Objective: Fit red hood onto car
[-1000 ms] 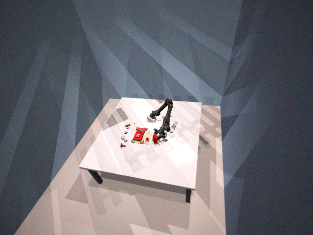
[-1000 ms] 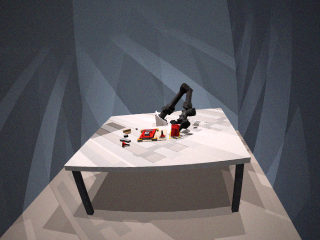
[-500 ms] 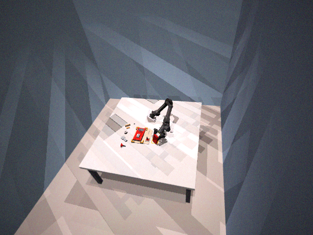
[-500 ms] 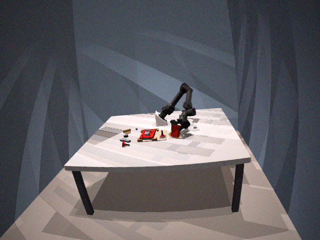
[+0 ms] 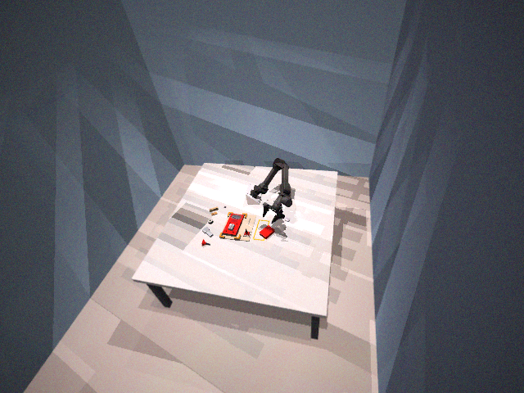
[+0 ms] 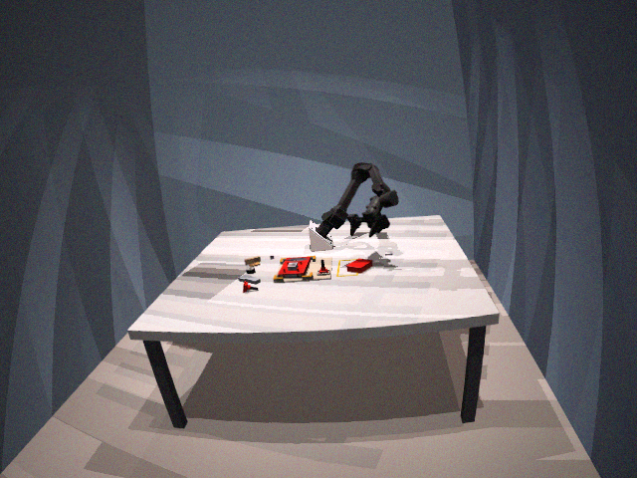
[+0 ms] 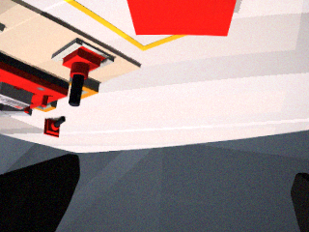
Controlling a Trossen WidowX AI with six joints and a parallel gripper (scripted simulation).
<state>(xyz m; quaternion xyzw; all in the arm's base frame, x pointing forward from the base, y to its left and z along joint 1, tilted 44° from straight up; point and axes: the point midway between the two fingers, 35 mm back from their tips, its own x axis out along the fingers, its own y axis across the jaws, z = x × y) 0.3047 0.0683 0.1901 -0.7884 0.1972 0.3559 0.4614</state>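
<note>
Right now the red hood is 10 mm ahead of my gripper tip, 10 mm to the right of it and 120 mm below it. Also, from my gripper tip: tan piece (200 mm behind, 480 mm to the right, 120 mm below); jig (30 mm behind, 250 mm to the right, 120 mm below).
</note>
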